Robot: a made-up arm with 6 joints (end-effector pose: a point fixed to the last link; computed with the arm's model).
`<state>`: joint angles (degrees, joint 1 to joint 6).
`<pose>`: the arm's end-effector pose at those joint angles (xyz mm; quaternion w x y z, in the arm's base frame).
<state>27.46 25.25 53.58 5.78 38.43 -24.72</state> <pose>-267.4 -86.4 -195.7 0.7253 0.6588 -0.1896 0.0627</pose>
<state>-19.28 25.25 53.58 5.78 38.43 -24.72</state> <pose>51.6 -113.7 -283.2 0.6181 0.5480 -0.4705 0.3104</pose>
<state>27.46 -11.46 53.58 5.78 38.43 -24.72</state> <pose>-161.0 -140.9 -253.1 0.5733 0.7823 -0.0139 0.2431</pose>
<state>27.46 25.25 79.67 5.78 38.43 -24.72</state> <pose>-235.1 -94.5 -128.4 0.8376 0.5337 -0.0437 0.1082</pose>
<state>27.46 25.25 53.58 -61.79 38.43 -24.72</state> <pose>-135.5 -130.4 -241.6 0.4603 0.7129 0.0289 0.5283</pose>
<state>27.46 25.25 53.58 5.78 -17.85 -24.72</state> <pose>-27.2 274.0 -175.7 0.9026 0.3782 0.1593 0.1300</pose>
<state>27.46 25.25 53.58 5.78 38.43 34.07</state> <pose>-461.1 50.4 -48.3 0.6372 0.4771 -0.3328 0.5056</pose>
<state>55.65 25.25 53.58 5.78 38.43 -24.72</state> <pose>-390.9 -82.3 -33.6 0.7328 0.6738 -0.0018 -0.0945</pose>
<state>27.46 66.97 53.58 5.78 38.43 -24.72</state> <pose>-324.4 47.7 -160.2 0.8079 0.4381 -0.3648 -0.1491</pose>
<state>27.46 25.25 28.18 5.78 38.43 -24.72</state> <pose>-283.0 -50.4 -257.3 0.5800 0.7480 -0.3222 0.0152</pose>
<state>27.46 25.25 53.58 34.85 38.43 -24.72</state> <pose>-288.0 -29.4 -169.3 0.7665 0.5631 -0.2676 -0.1543</pose>
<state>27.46 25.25 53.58 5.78 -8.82 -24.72</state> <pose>-53.6 210.6 -153.0 0.8880 0.4313 0.1037 0.1209</pose>
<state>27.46 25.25 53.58 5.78 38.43 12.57</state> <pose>-369.2 5.2 -76.0 0.6907 0.5611 -0.2888 0.3532</pose>
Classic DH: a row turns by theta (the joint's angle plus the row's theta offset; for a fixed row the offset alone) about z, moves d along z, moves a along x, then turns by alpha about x. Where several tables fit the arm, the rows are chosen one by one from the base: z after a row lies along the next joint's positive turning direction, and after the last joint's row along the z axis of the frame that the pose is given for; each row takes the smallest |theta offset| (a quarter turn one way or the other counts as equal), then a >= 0, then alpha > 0; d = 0 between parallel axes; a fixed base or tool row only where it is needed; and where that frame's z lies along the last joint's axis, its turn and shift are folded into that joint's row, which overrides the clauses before.
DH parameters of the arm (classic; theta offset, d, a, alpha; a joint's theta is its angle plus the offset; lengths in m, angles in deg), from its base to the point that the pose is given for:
base (fixed): -5.66 0.137 0.0039 -87.16
joint 1: 0 0.0557 0.0509 -92.84
joint 2: 84.34 0.3697 0.04 -90
joint 3: -76.3 0.0121 0.0462 95.57
joint 4: 0 0.4166 -0.0341 84.43
joint 5: 13.7 -0.2483 -0.01 90
joint 6: -12.92 0.4246 -0.2841 -21.84
tool (fixed): -179.61 -0.0373 0 0

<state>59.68 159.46 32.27 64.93 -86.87 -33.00</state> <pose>-578.0 -490.6 -29.9 0.1457 0.0317 0.0262 -0.9885</pose>
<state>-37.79 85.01 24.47 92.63 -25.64 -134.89</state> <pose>232.8 134.3 -155.5 0.3764 -0.5717 -0.2463 0.6861</pose>
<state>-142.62 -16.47 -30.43 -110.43 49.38 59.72</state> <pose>183.9 144.7 944.9 0.7516 0.3908 -0.5209 -0.1051</pose>
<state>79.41 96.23 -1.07 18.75 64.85 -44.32</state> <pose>-696.8 188.9 -100.3 0.5481 0.3079 -0.6810 -0.3756</pose>
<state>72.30 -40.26 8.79 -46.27 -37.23 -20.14</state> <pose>-355.2 -49.0 382.5 0.2968 0.8036 0.0110 0.5157</pose>
